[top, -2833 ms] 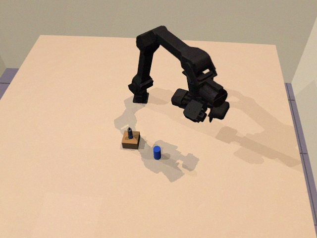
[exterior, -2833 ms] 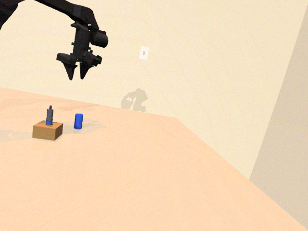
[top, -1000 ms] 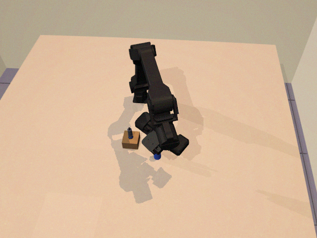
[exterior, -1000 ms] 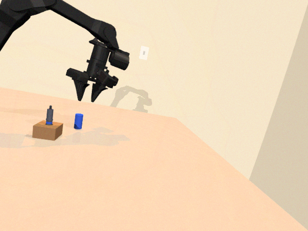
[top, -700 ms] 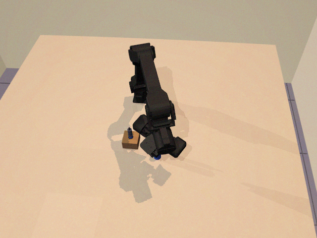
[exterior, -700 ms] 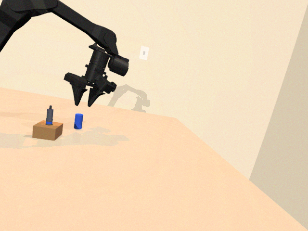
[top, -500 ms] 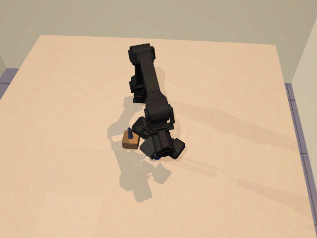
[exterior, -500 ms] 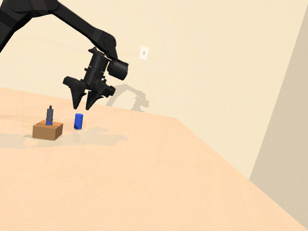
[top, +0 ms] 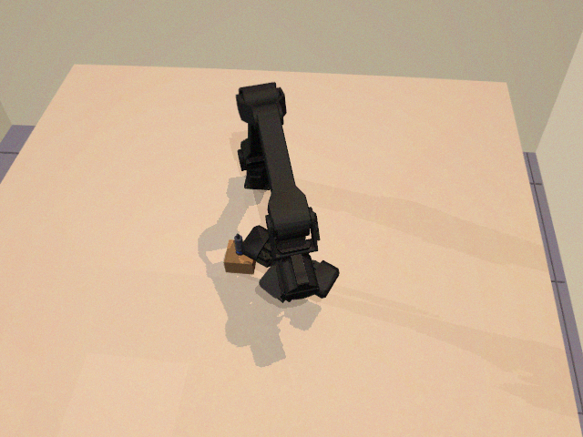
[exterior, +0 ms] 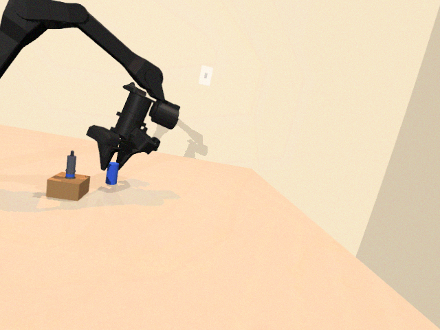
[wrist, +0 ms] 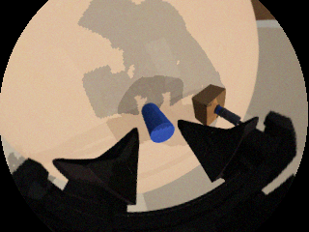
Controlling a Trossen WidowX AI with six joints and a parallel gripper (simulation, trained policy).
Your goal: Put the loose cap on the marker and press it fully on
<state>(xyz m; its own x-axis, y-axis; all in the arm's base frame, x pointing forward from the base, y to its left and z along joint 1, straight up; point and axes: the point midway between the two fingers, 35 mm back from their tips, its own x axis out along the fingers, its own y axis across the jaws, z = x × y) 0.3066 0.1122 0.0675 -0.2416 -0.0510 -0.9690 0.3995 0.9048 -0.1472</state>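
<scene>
Right now my gripper tip is 10 mm short of the blue cap and 10 mm above it. Round my gripper tip: brown holder block (110 mm to the right, 50 mm behind, 20 mm below).
</scene>
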